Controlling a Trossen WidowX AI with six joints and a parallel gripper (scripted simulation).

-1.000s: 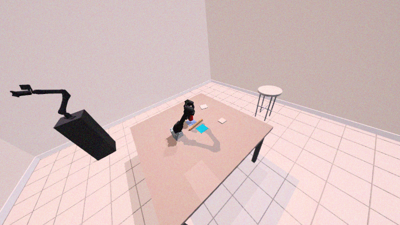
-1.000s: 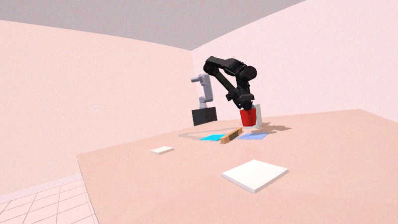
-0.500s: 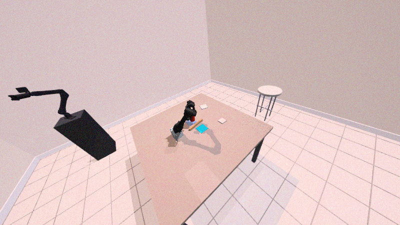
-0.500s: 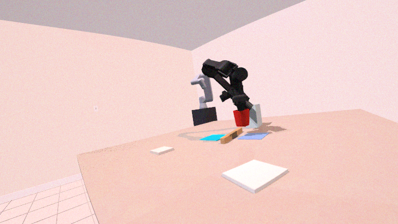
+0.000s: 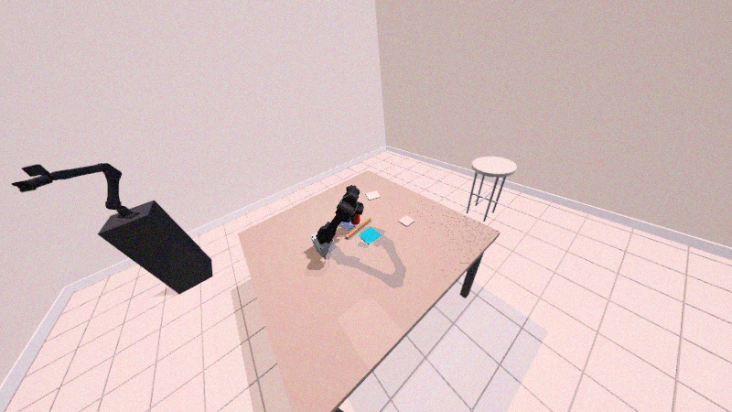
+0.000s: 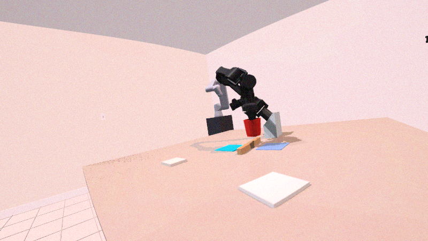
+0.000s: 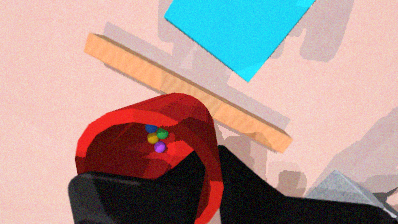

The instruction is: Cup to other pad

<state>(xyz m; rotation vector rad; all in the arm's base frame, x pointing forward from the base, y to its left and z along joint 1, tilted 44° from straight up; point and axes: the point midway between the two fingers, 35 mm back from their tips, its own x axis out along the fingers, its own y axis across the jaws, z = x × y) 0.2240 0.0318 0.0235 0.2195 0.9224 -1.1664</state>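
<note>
The cyan pad is 110 mm to the right of my gripper tip, 100 mm below it and 40 mm ahead of it. Also, from my gripper tip: wooden bar 90 mm below, 30 mm ahead, 10 mm to the right; then light blue pad 100 mm below, 90 mm to the left, 10 mm ahead; then red cup 30 mm ahead, 10 mm to the left.
</note>
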